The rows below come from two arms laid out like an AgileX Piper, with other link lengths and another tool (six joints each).
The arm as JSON. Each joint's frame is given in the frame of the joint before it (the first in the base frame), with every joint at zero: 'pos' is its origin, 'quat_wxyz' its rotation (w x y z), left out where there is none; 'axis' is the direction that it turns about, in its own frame. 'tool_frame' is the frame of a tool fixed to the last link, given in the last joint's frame.
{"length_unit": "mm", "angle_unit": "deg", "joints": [
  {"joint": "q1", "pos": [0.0, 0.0, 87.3], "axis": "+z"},
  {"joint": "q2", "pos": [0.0, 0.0, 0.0], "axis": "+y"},
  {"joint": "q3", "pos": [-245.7, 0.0, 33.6], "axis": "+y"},
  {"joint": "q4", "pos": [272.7, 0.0, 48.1], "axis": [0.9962, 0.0, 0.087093]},
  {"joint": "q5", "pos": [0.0, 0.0, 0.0], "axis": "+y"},
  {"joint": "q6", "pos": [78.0, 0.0, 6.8], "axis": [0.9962, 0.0, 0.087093]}
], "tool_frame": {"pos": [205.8, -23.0, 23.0], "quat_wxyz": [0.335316, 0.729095, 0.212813, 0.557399]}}
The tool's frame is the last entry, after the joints.
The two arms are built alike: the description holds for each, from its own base.
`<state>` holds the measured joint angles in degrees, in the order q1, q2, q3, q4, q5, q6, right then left.
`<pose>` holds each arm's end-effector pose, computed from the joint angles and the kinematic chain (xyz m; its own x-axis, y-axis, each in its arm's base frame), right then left.
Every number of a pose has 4 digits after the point.
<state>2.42 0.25 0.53 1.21 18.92 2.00 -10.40 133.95 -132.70 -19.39 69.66 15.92</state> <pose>0.3055 -0.0084 0.0975 0.4741 0.6708 0.5703 0.2104 -0.7152 0.6665 0.5523 -0.2144 0.0449 0.9514 0.2726 -0.1436 0.3077 -0.8194 0.4837</pose>
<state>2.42 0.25 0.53 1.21 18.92 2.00 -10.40 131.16 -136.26 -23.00 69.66 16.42</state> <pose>0.3055 -0.0084 0.0975 0.4741 0.6708 0.5703 0.2104 -0.7152 0.6665 0.5595 -0.2312 0.1055 0.9659 0.2501 -0.0668 0.2422 -0.7820 0.5743</pose>
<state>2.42 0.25 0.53 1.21 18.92 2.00 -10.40 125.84 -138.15 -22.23 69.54 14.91</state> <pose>0.3055 -0.0084 0.0975 0.4741 0.6708 0.5703 0.2104 -0.7152 0.6665 0.5606 -0.2280 0.1732 0.9612 0.2729 0.0392 0.1915 -0.7632 0.6171</pose>
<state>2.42 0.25 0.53 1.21 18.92 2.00 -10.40 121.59 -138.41 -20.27 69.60 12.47</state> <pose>0.3055 -0.0084 0.0975 0.4741 0.6708 0.5703 0.2104 -0.7152 0.6665 0.5565 -0.2188 0.2155 0.9449 0.3125 0.0979 0.1831 -0.7520 0.6332</pose>
